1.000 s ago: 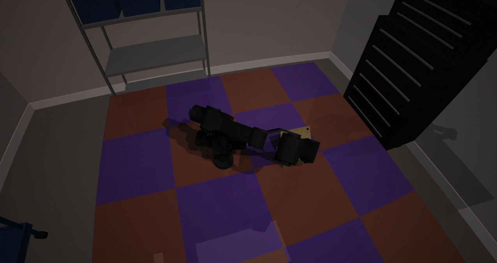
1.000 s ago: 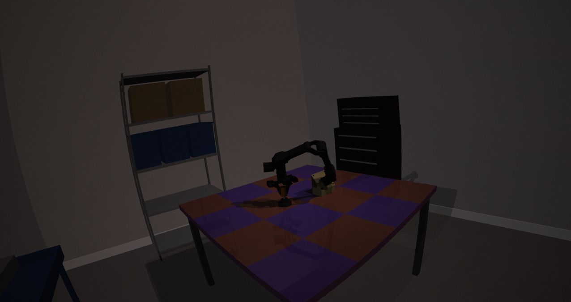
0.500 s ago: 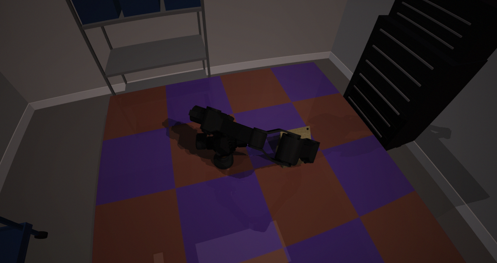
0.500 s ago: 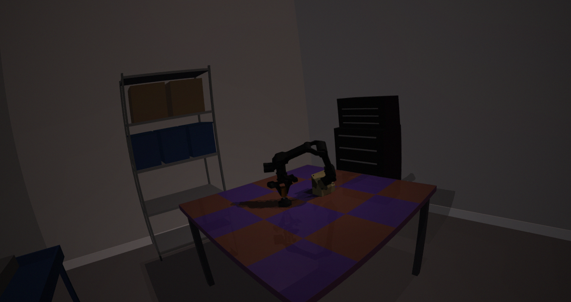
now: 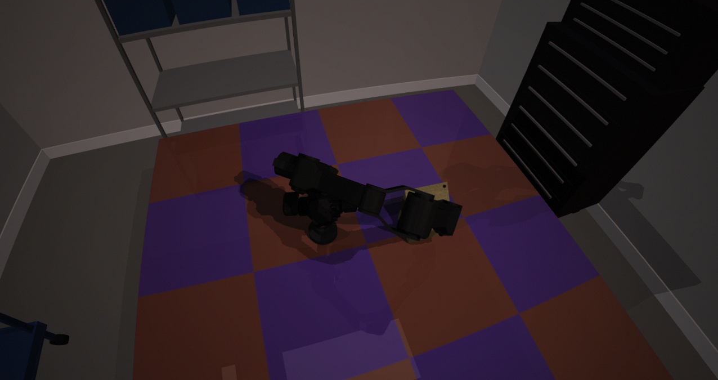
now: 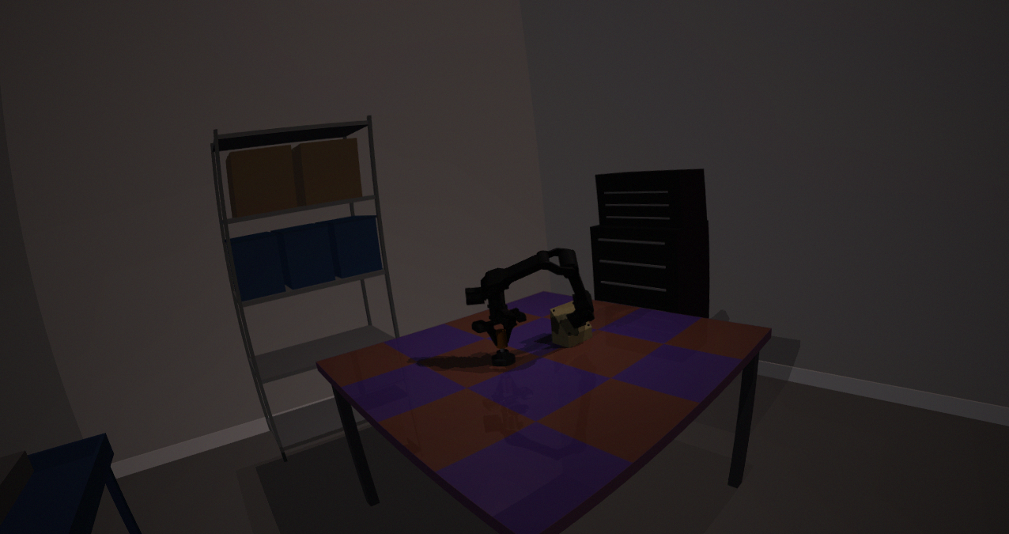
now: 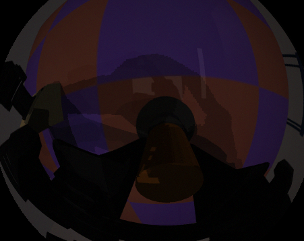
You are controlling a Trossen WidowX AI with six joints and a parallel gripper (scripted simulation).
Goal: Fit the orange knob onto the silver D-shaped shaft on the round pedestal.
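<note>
My gripper tip is now 30 mm below the orange knob. Also, from my gripper tip: dark round pedestal (40 mm below).
</note>
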